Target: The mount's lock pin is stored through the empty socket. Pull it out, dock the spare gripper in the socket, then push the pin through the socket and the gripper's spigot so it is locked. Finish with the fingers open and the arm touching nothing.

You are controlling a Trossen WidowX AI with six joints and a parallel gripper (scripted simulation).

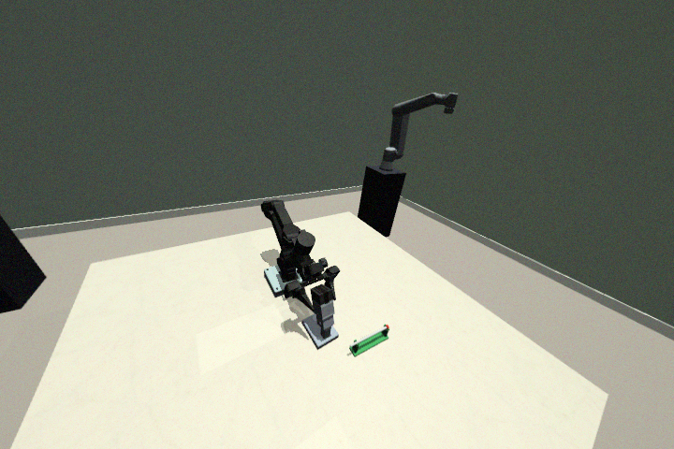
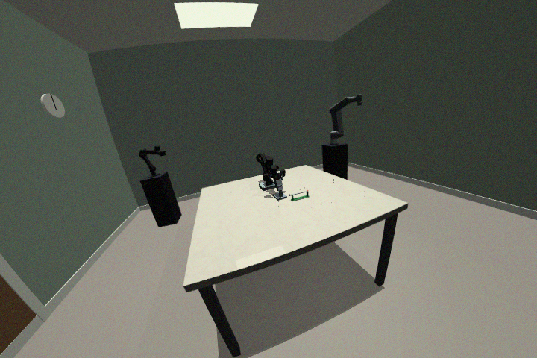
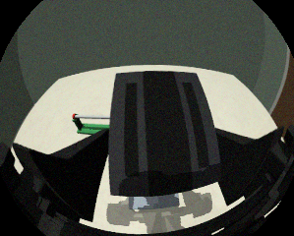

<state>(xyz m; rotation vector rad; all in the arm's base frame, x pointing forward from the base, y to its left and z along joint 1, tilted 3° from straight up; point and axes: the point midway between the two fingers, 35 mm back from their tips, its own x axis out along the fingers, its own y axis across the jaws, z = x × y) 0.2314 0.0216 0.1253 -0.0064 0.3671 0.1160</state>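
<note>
Right now the spare gripper is 10 mm behind my gripper tip and 10 mm below it. Also, from my gripper tip: green cradle 100 mm ahead, 130 mm to the left, 110 mm below; then mount 80 mm below.
</note>
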